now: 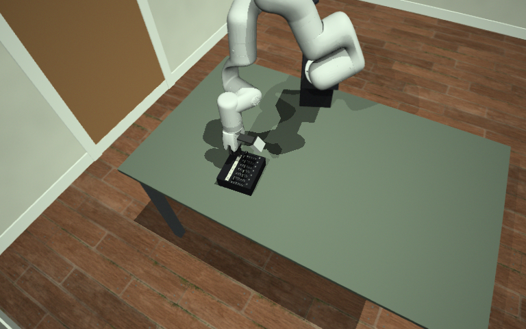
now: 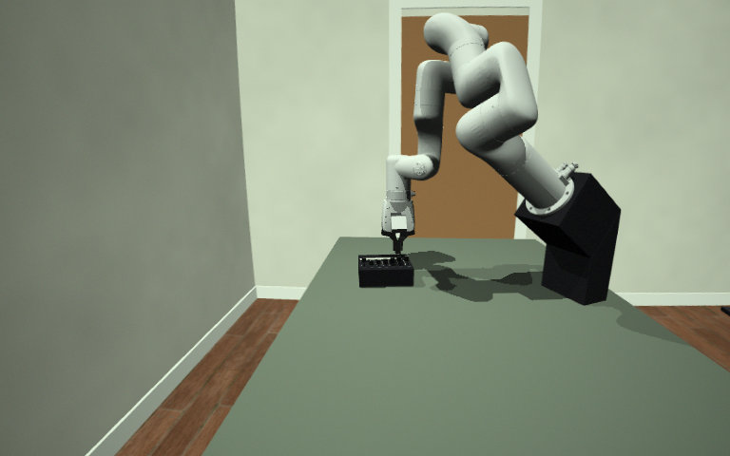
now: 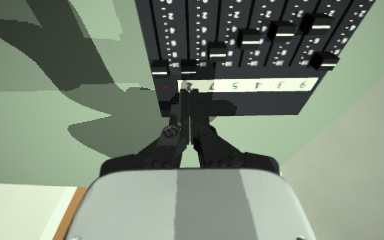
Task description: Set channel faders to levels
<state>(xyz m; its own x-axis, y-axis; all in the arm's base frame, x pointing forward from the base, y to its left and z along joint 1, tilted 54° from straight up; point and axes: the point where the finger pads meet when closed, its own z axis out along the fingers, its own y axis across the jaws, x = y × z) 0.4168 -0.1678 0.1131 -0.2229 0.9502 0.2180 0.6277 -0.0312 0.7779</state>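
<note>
My gripper is now 30 mm to the right of the channel 6 cap, 30 mm above it and 10 mm past it. The rest, counted from my hand: master cap (30 mm below, 30 mm behind, 20 mm to the left).
</note>
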